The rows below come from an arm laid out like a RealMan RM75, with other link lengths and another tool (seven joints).
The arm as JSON. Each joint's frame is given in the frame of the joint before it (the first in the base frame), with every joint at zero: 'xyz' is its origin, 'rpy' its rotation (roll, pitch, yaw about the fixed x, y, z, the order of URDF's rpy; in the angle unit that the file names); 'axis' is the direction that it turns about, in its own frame. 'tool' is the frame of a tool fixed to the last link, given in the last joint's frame.
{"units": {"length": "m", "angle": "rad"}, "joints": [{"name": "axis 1", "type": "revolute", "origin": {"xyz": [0.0, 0.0, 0.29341], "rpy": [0.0, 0.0, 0.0]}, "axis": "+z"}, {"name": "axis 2", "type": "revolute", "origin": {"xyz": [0.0, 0.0, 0.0], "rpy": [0.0, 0.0, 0.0]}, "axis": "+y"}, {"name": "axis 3", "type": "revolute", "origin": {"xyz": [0.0, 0.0, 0.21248], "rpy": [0.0, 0.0, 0.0]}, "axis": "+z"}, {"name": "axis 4", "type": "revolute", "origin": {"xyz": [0.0, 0.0, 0.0], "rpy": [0.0, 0.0, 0.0]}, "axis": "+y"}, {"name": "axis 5", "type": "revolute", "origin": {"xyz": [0.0, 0.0, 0.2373], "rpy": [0.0, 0.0, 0.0]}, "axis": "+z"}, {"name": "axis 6", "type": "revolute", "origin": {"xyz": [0.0, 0.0, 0.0], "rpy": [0.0, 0.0, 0.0]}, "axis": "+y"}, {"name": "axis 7", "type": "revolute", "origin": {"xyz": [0.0, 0.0, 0.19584], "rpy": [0.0, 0.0, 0.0]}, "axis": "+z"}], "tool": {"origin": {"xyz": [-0.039, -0.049, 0.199], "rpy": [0.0, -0.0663, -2.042]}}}
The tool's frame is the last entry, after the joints.
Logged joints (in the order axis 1, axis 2, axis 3, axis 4, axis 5, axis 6, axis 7), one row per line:
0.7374, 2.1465, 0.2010, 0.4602, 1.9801, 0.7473, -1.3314
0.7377, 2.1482, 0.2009, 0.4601, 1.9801, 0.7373, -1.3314
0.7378, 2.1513, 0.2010, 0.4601, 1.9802, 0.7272, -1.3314
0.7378, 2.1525, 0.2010, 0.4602, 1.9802, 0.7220, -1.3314
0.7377, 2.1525, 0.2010, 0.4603, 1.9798, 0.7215, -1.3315
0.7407, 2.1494, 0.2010, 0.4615, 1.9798, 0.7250, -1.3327
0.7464, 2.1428, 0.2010, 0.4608, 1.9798, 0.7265, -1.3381
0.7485, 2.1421, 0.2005, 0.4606, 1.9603, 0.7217, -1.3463
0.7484, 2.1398, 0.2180, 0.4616, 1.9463, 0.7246, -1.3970
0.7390, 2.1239, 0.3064, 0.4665, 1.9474, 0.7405, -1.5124
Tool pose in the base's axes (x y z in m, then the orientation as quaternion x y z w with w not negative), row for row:
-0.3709, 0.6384, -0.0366, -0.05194, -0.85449, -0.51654, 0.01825
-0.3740, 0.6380, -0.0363, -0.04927, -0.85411, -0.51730, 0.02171
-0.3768, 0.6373, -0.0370, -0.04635, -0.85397, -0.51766, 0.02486
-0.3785, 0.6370, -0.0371, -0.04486, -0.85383, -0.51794, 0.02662
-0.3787, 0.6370, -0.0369, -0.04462, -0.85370, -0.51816, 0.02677
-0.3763, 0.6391, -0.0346, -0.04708, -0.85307, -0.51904, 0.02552
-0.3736, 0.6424, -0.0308, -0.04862, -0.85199, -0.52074, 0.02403
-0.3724, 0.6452, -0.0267, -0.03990, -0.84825, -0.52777, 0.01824
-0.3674, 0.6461, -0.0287, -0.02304, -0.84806, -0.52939, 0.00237
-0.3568, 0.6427, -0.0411, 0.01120, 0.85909, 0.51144, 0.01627
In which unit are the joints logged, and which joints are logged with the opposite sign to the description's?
The joints are logged in radians. Opposite sign: axis 1, axis 2.
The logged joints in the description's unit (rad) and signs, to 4 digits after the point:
-0.7374, -2.1465, 0.2010, 0.4602, 1.9801, 0.7473, -1.3314
-0.7377, -2.1482, 0.2009, 0.4601, 1.9801, 0.7373, -1.3314
-0.7378, -2.1513, 0.2010, 0.4601, 1.9802, 0.7272, -1.3314
-0.7378, -2.1525, 0.2010, 0.4602, 1.9802, 0.7220, -1.3314
-0.7377, -2.1525, 0.2010, 0.4603, 1.9798, 0.7215, -1.3315
-0.7407, -2.1494, 0.2010, 0.4615, 1.9798, 0.7250, -1.3327
-0.7464, -2.1428, 0.2010, 0.4608, 1.9798, 0.7265, -1.3381
-0.7485, -2.1421, 0.2005, 0.4606, 1.9603, 0.7217, -1.3463
-0.7484, -2.1398, 0.2180, 0.4616, 1.9463, 0.7246, -1.3970
-0.7390, -2.1239, 0.3064, 0.4665, 1.9474, 0.7405, -1.5124

